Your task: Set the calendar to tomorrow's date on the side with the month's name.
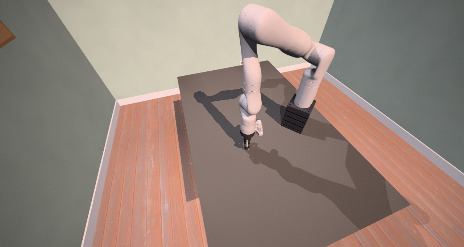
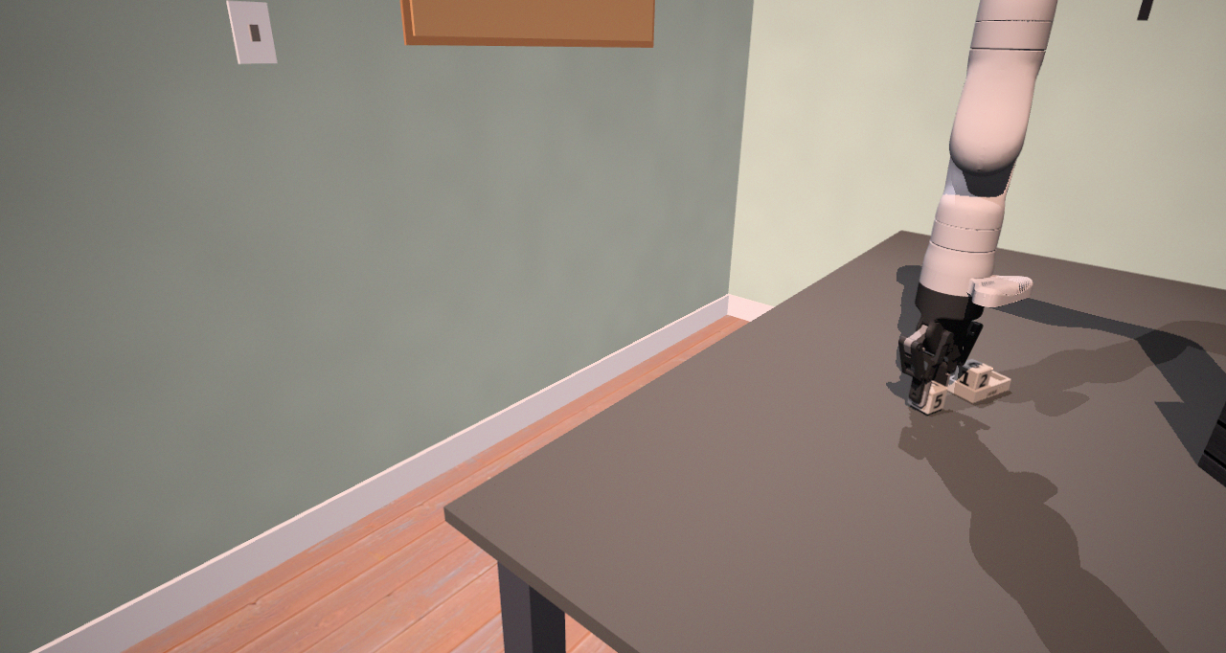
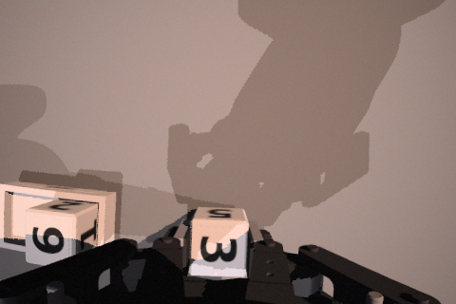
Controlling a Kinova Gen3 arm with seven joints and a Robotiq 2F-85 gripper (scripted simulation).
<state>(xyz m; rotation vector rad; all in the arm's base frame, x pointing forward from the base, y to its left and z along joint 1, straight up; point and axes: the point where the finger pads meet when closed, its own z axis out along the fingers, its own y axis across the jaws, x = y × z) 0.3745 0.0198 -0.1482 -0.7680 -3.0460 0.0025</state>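
Now: the cube 10 mm below my hand. The rest, counted from my hand: pale tray (100 mm to the right, 50 mm behind, 20 mm below).
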